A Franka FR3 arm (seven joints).
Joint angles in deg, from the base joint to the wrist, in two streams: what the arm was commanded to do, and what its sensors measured. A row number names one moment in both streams.
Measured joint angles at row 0:
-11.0 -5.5 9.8 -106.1 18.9 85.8 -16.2
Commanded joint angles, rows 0 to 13:
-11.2 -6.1 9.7 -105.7 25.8 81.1 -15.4
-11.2 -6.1 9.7 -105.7 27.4 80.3 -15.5
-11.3 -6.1 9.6 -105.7 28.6 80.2 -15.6
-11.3 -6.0 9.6 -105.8 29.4 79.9 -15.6
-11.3 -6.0 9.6 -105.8 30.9 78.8 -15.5
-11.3 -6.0 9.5 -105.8 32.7 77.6 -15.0
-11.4 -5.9 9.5 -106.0 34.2 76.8 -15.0
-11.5 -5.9 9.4 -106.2 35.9 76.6 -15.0
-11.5 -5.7 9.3 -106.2 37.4 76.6 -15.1
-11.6 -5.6 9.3 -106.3 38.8 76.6 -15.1
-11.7 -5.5 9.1 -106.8 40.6 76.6 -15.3
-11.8 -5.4 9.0 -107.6 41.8 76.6 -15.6
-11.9 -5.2 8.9 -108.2 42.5 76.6 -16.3
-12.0 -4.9 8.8 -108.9 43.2 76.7 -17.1
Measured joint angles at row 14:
-11.1 -5.3 9.0 -106.8 39.8 77.7 -15.7
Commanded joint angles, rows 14 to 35:
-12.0 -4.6 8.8 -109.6 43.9 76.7 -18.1
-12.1 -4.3 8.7 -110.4 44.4 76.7 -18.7
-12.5 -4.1 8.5 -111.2 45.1 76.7 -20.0
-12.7 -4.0 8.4 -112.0 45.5 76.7 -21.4
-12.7 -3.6 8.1 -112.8 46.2 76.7 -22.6
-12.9 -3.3 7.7 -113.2 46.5 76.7 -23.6
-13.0 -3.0 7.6 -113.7 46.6 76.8 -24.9
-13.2 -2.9 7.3 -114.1 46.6 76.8 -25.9
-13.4 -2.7 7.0 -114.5 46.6 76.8 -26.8
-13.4 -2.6 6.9 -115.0 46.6 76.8 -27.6
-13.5 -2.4 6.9 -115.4 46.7 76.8 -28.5
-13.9 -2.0 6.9 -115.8 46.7 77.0 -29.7
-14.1 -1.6 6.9 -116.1 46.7 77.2 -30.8
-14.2 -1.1 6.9 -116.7 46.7 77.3 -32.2
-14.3 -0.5 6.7 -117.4 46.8 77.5 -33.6
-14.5 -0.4 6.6 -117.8 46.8 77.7 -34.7
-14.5 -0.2 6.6 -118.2 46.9 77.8 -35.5
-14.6 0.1 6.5 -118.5 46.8 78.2 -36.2
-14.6 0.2 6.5 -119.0 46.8 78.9 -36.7
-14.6 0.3 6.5 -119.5 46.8 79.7 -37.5
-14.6 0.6 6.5 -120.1 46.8 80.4 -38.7
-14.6 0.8 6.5 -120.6 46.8 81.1 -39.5
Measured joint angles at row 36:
-14.0 0.9 6.2 -118.2 45.3 78.9 -36.2
